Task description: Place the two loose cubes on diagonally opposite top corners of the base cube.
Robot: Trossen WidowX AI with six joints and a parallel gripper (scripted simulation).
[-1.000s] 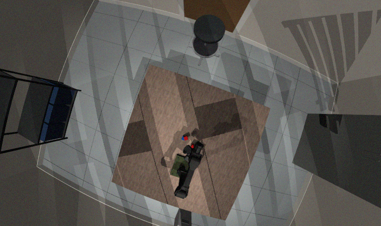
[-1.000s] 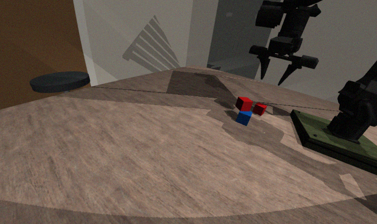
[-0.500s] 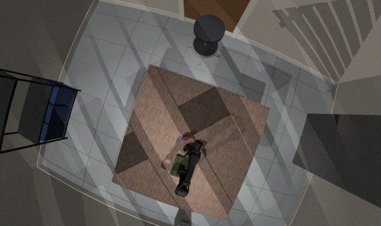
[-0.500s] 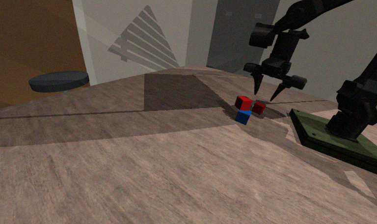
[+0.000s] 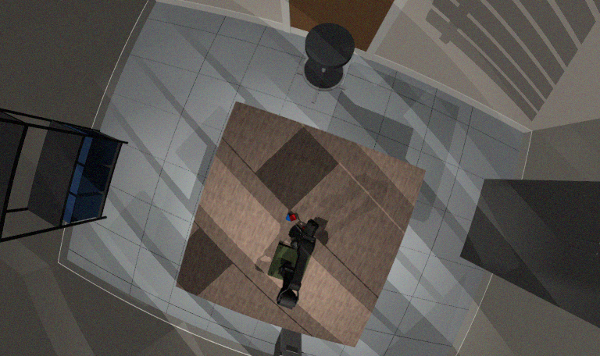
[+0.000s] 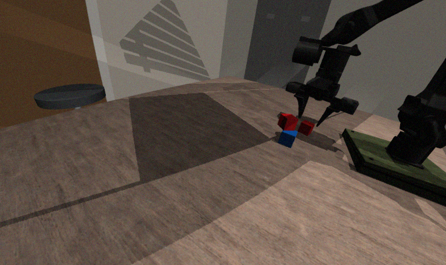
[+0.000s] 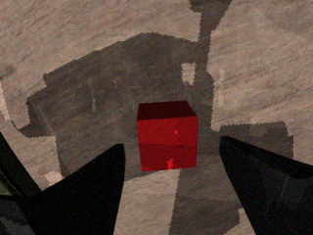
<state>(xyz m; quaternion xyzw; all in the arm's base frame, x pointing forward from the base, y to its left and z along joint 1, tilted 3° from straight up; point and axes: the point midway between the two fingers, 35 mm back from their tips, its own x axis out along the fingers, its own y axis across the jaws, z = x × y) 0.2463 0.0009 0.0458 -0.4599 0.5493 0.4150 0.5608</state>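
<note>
Right now the blue cube is 30 mm ahead of my gripper tip, 110 mm to the left of it and 20 mm below it.
</note>
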